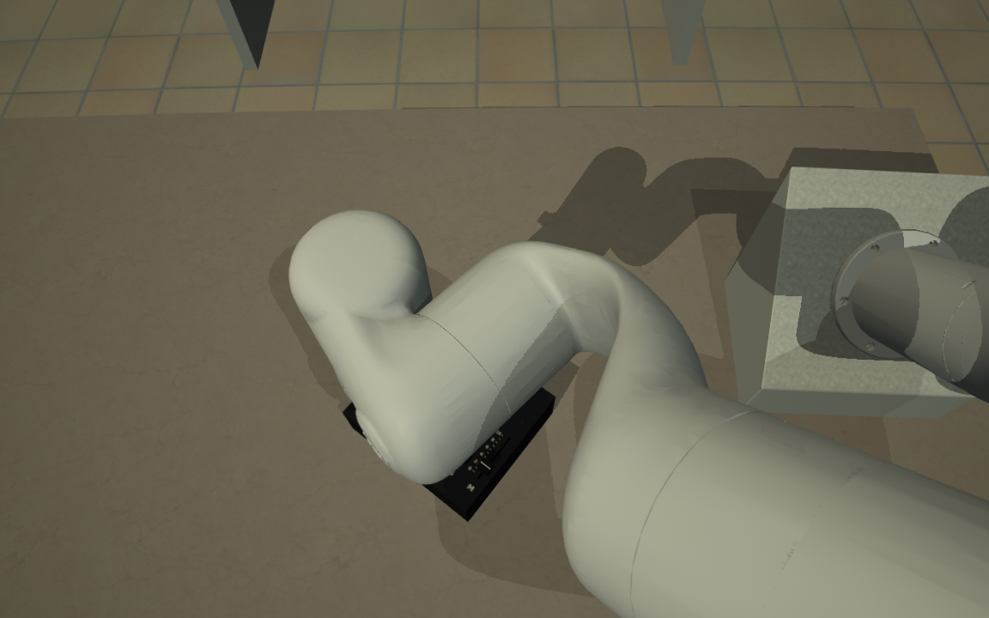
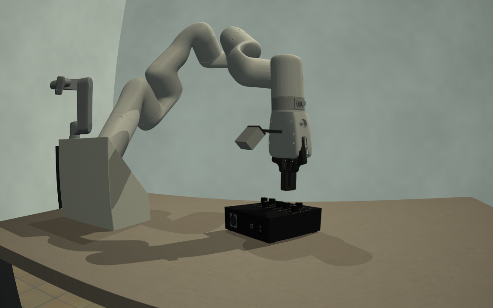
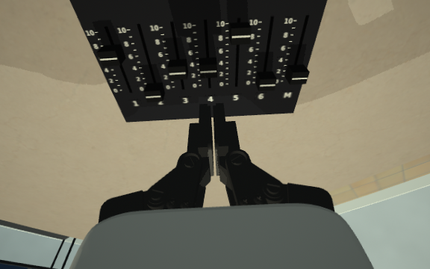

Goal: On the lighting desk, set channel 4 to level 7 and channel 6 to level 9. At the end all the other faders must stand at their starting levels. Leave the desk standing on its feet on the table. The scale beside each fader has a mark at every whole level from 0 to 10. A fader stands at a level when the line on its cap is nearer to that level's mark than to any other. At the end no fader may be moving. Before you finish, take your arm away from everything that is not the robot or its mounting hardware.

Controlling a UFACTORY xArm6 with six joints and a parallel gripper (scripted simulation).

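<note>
The channel 4 cap lies 20 mm behind my hand, 20 mm to the right of it and 50 mm below it. Also, from my hand: channel 2 cap: 30 mm ahead, 30 mm to the right, 50 mm below; then channel 3 cap: 30 mm to the right, 50 mm below; then channel 6 cap: 40 mm behind, 20 mm to the left, 50 mm below.
</note>
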